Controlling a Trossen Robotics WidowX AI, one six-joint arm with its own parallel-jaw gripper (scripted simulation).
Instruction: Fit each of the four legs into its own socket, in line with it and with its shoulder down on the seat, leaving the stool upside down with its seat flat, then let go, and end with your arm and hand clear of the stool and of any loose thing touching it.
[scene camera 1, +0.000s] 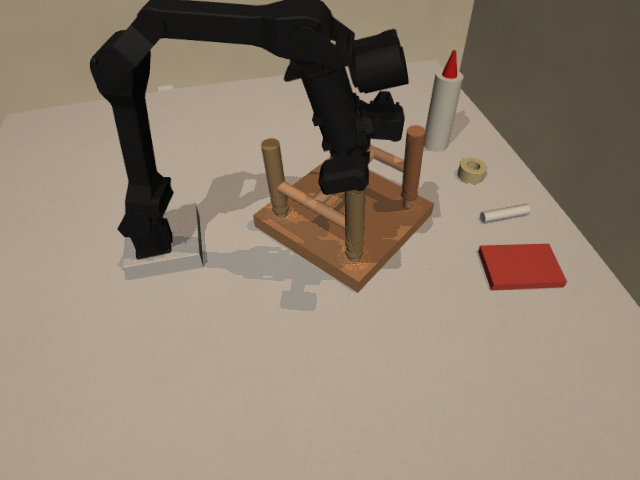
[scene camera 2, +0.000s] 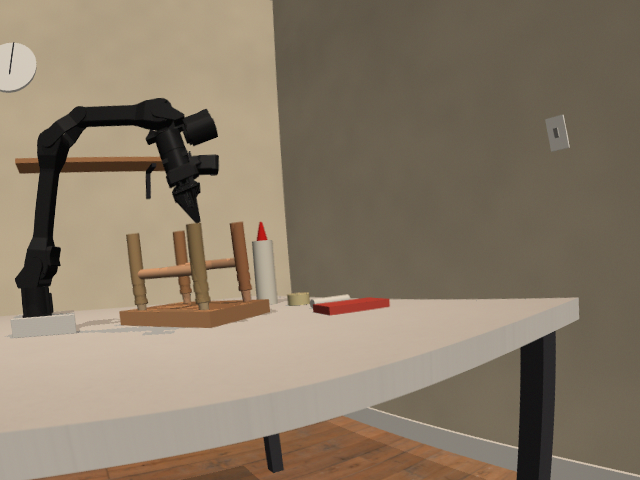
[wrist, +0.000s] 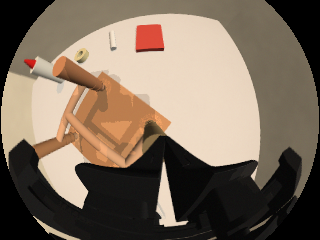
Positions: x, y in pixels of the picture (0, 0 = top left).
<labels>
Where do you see a red block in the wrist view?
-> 148, 37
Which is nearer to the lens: the leg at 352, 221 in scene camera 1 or the red block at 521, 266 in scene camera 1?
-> The leg.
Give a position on a leg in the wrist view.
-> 64, 68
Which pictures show the gripper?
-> Scene camera 1, scene camera 2 and the wrist view: all of them.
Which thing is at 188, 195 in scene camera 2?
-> The gripper.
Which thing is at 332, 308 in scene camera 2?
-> A red block.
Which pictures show the red block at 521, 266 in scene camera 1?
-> Scene camera 1, scene camera 2 and the wrist view: all of them.
</labels>
